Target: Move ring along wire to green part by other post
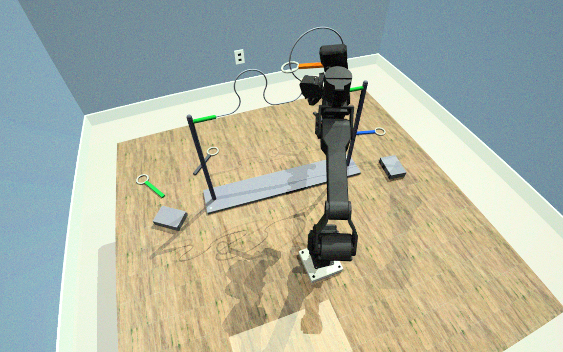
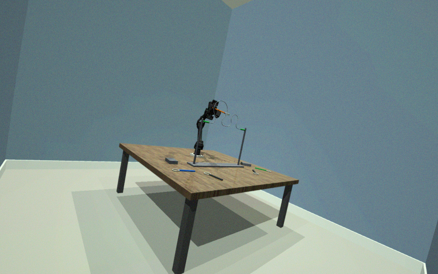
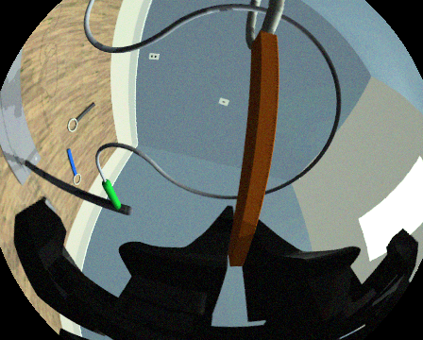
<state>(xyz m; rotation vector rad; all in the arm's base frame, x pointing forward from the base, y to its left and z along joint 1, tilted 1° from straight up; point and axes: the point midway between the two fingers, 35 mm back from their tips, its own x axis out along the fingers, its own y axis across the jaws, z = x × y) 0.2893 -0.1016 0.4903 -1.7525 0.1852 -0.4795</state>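
Now: gripper tip 9 cm to the right of the ring with orange handle, 2 cm above it and 1 cm short of it.
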